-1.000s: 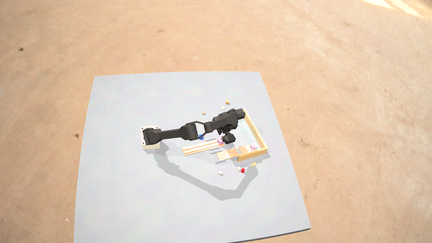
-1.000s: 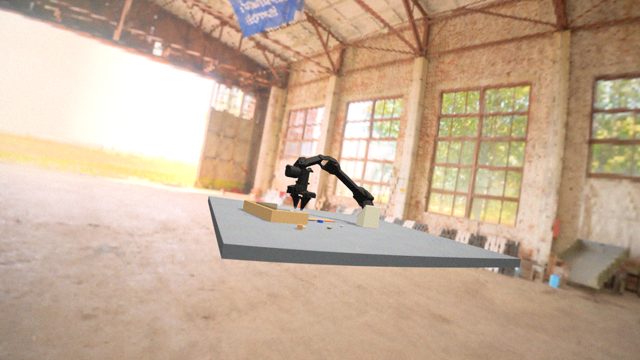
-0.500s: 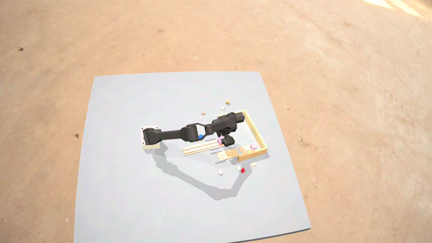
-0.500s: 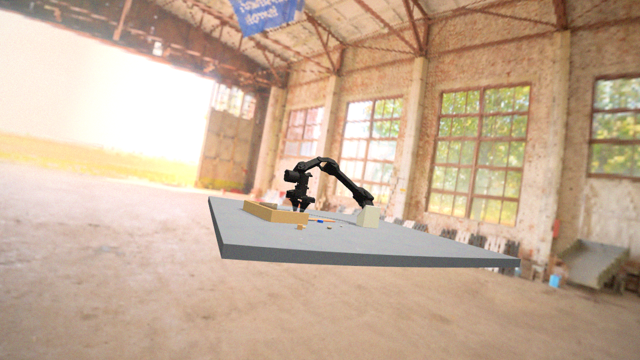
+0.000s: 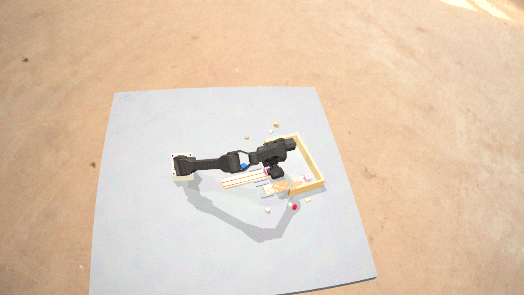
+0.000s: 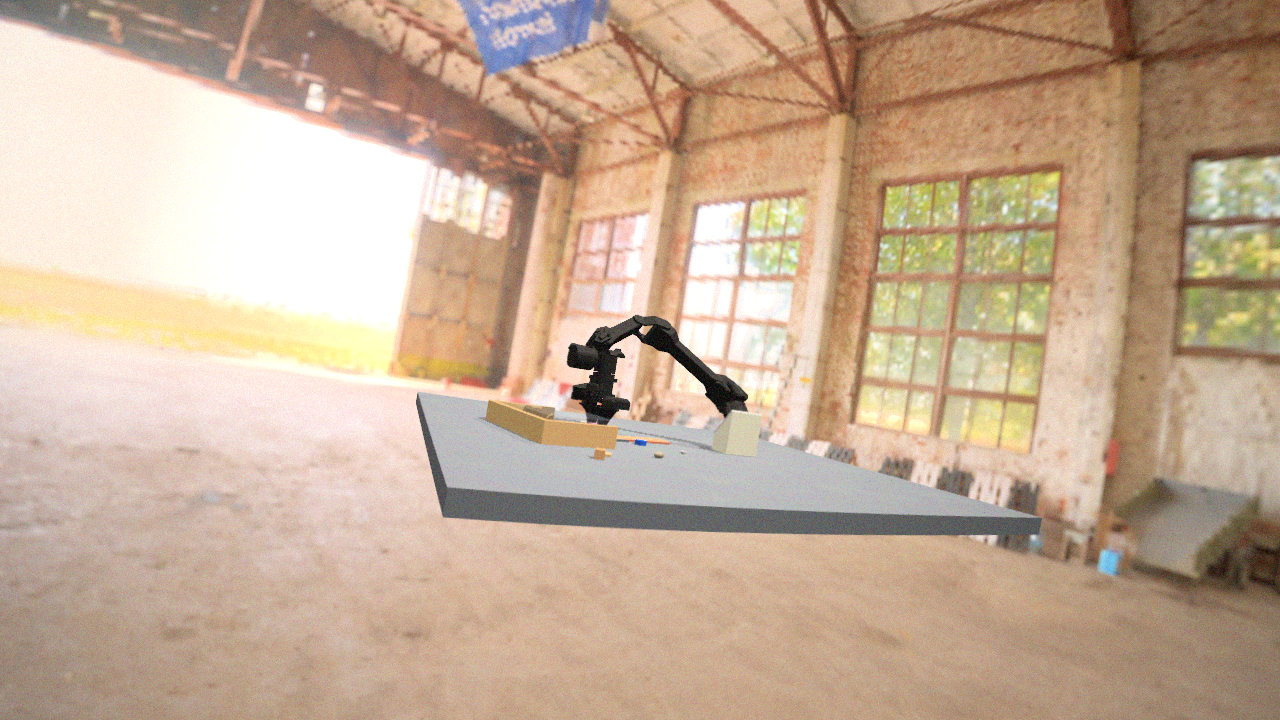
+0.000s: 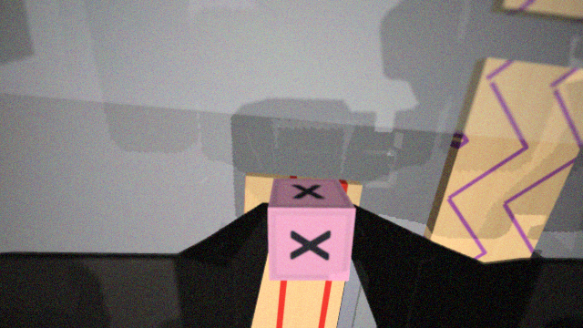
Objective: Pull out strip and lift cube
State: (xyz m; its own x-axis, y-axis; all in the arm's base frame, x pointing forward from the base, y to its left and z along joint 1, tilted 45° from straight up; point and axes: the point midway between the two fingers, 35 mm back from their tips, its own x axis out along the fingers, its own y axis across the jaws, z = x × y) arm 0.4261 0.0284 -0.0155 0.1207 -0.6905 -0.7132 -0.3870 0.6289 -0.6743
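Now: the blue disc 120 mm behind my gripper tip, 30 mm to the left of it and 10 mm below it. Also, from my gripper tip: red cylinder 120 mm ahead, 200 mm to the right; then orange cube 60 mm ahead, 340 mm to the left; then zigzag strip 40 mm ahead, 80 mm to the right, 10 mm below.
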